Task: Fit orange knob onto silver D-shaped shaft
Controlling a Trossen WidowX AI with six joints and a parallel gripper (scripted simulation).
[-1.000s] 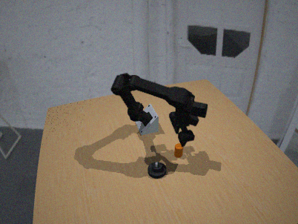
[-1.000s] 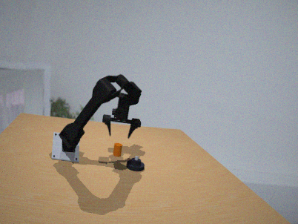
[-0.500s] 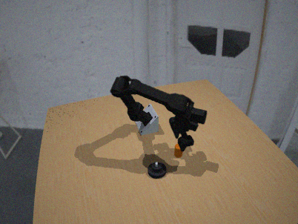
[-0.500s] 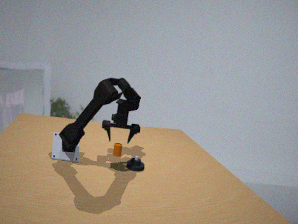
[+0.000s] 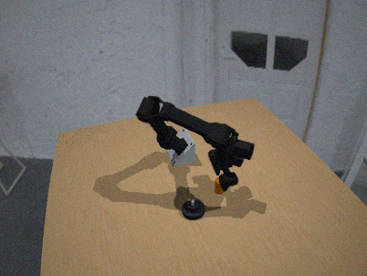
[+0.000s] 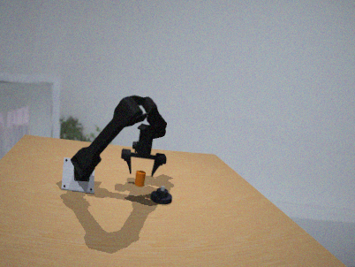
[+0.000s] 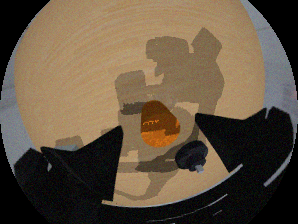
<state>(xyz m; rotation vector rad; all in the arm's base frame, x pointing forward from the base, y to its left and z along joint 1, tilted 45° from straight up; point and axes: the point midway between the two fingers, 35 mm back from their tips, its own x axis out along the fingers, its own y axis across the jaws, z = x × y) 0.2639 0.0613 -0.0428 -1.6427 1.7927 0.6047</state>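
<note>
The orange knob is right at my gripper tip. The rest, counted from my gripper tip: round pedestal 60 mm ahead, 140 mm to the right, 20 mm below.
</note>
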